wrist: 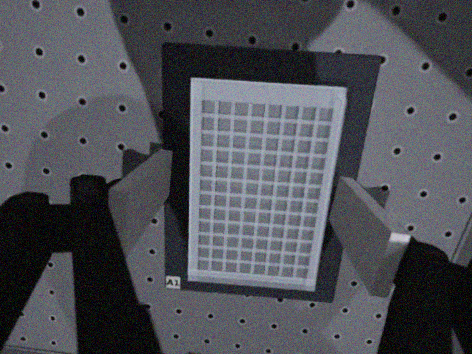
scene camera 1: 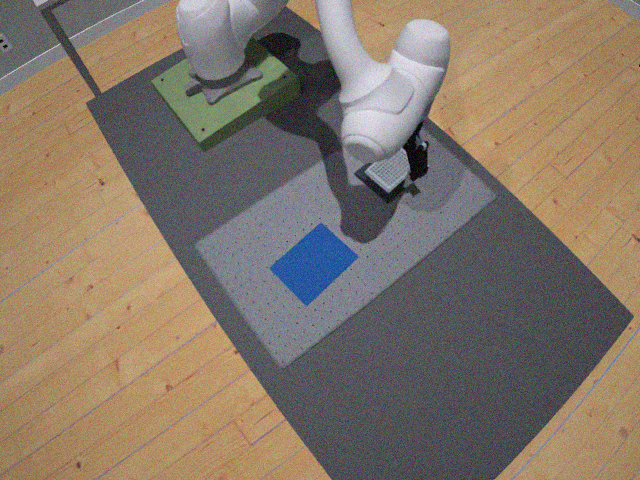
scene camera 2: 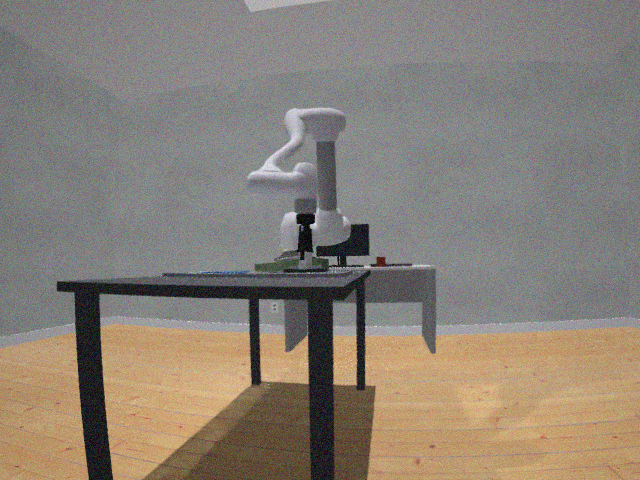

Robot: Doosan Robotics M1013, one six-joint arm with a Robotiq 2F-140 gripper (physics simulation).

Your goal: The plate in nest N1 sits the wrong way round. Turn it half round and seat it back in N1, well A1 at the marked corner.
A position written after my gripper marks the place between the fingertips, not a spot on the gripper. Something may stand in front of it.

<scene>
I see my gripper (scene camera 1: 393, 170) and a well plate (scene camera 1: 388, 174).
The well plate is seen too in the wrist view (wrist: 263, 155). My gripper shows as well in the wrist view (wrist: 252, 186) and in scene camera 2 (scene camera 2: 305, 269).
</scene>
